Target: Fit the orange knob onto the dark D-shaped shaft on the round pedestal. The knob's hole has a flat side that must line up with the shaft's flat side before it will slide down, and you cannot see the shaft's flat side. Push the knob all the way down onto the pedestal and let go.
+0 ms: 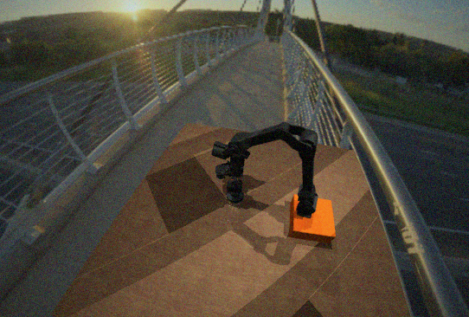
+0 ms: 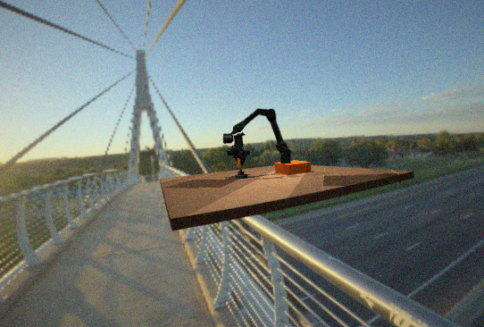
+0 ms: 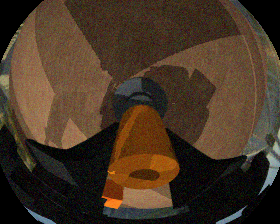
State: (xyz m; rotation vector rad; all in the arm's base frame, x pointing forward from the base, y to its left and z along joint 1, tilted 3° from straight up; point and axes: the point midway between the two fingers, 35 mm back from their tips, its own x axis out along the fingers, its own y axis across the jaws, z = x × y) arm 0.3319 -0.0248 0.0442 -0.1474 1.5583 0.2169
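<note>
Right now my gripper tip is 5 cm above the dark round pedestal. The rest, counted from my gripper tip: orange knob: 2 cm above.
</note>
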